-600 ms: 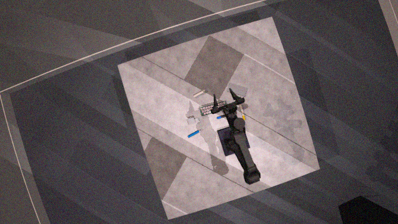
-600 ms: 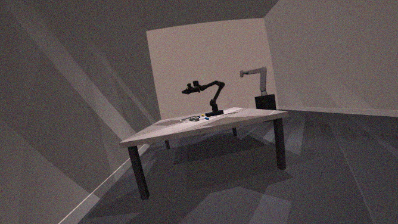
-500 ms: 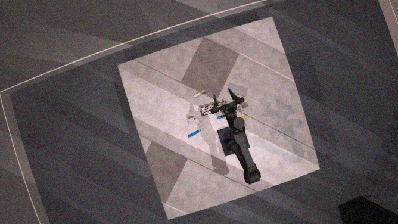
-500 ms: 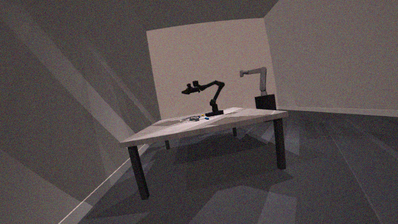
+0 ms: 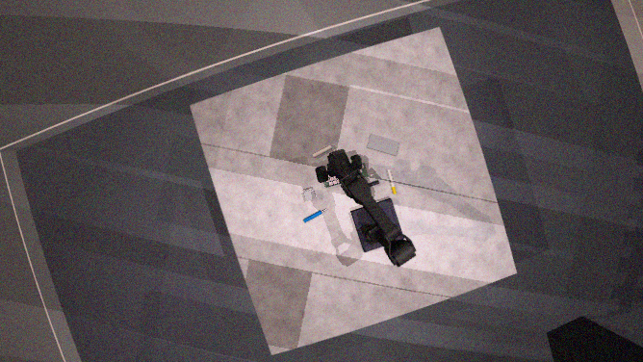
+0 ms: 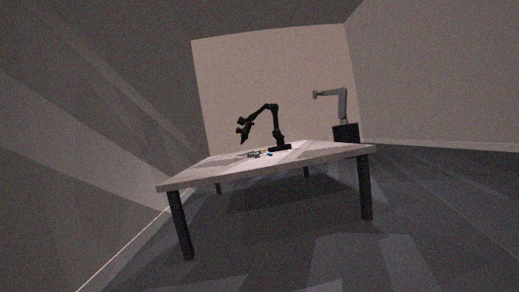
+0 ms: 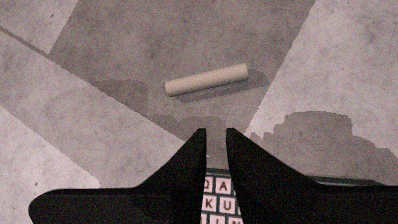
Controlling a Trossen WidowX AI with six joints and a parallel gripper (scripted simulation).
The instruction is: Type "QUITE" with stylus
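The blue stylus lies 20 cm behind my gripper tip, 13 cm to the left of it and 11 cm below it. Round my gripper tip: small grey block (14 cm to the left, 11 cm below, 11 cm behind); then pale cylinder (11 cm below, 6 cm ahead, 2 cm to the left); then grey stylus tip (20 cm behind, 11 cm below, 10 cm to the left).
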